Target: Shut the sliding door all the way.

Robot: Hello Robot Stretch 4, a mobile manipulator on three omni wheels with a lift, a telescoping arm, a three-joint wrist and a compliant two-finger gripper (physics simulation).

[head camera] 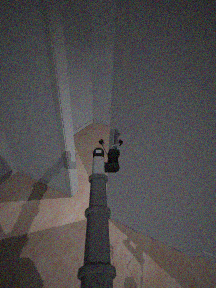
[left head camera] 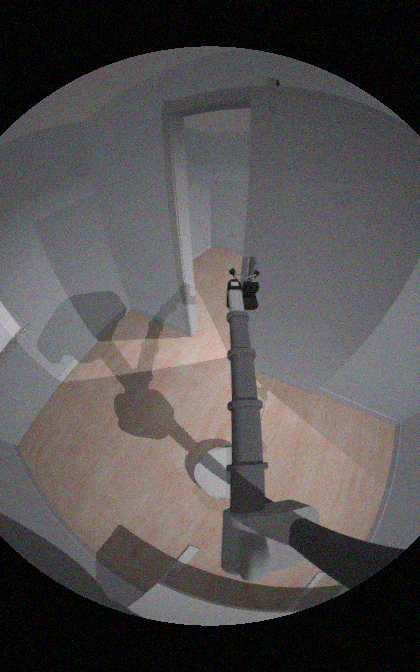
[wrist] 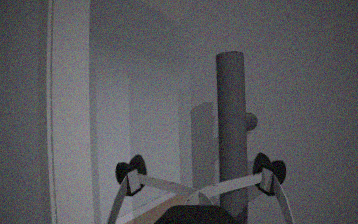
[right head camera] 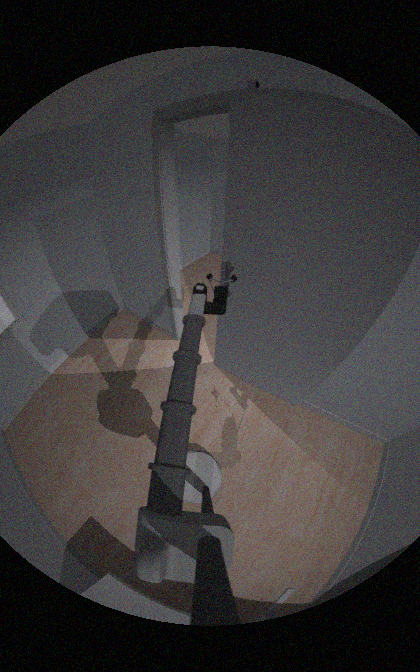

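Seen in the pictures: gripper, between the fingertips: (head camera: 110,140) (left head camera: 243,269) (wrist: 198,167) (right head camera: 221,274); robot's base, origin of its link: (left head camera: 222,470) (right head camera: 193,475).
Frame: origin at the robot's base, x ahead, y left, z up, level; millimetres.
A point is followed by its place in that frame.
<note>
The grey sliding door (head camera: 160,115) @(y -368, x 915, z 1234 mm) (left head camera: 330,210) @(y -434, x 879, z 1450 mm) (right head camera: 320,210) @(y -475, x 857, z 1478 mm) (wrist: 310,100) @(y -203, x 1004, z 1064 mm) stands partly open, with a tall gap between its left edge and the door frame's left jamb (head camera: 64,110) @(y 311, x 1381, z 1096 mm) (left head camera: 181,200) @(y 301, x 1399, z 1349 mm) (right head camera: 168,200) @(y 299, x 1403, z 1383 mm) (wrist: 70,100) @(y 298, x 1404, z 1108 mm). Its upright grey bar handle (left head camera: 252,262) @(y -122, x 972, z 1074 mm) (wrist: 231,110) @(y -117, x 971, z 1056 mm) is near that edge. My gripper (head camera: 111,142) @(y -88, x 1026, z 994 mm) (left head camera: 244,273) @(y -88, x 1026, z 994 mm) (right head camera: 221,277) @(y -88, x 1026, z 994 mm) (wrist: 198,167) @(y -88, x 1026, z 994 mm) is open at the handle's height. In the wrist view the handle shows between the fingertips, closer to the right one; its lower part is partly hidden by the finger linkage. Whether a finger touches it, I cannot tell.
Through the gap, wooden floor and pale walls of the space beyond show. A grey wall (left head camera: 135,210) @(y 708, x 1558, z 1296 mm) stands left of the jamb. My extended arm (head camera: 97,225) @(y 1, x 335, z 1107 mm) (left head camera: 245,380) @(y -2, x 294, z 1108 mm) (right head camera: 183,380) @(y -6, x 302, z 1107 mm) reaches over the wooden floor (left head camera: 310,480) @(y -753, x -191, z -26 mm) (right head camera: 290,480) @(y -797, x -63, z -27 mm). Dark robot shadows fall on the left.
</note>
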